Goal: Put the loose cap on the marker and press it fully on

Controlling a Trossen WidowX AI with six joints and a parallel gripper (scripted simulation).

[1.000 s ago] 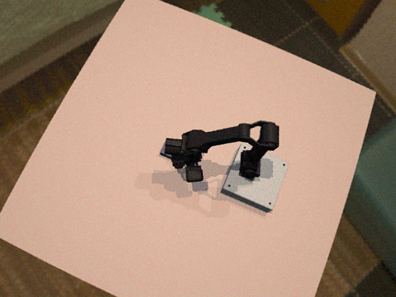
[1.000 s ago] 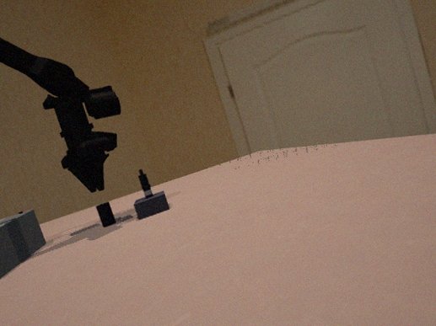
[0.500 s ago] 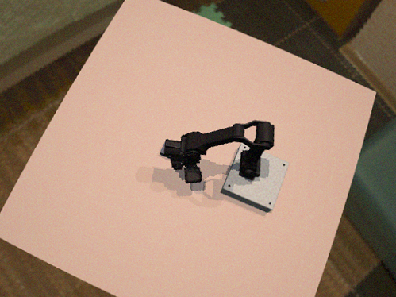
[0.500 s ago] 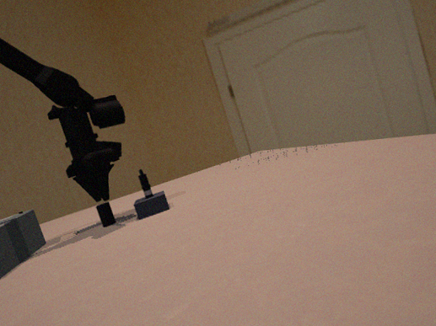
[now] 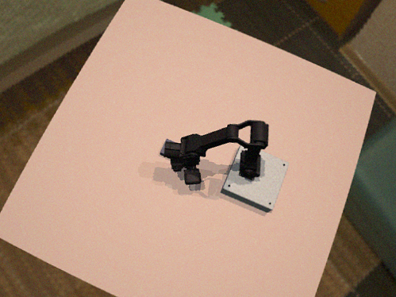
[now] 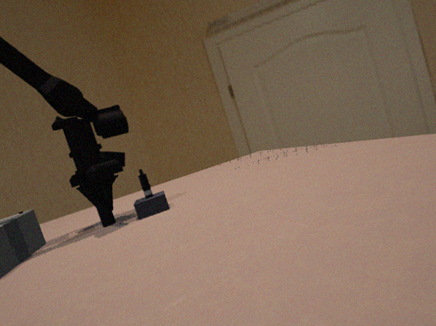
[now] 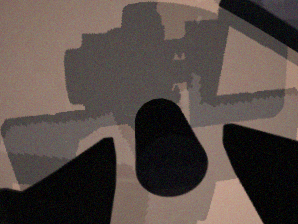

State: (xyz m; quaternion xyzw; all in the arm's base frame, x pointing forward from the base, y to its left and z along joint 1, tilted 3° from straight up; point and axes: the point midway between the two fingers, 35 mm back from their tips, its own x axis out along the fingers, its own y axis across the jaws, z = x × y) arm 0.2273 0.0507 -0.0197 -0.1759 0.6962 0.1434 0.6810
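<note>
My gripper tip is now 1 cm above the dark cap. Round my gripper tip: holder block: 10 cm ahead, 4 cm to the right, 2 cm below.
</note>
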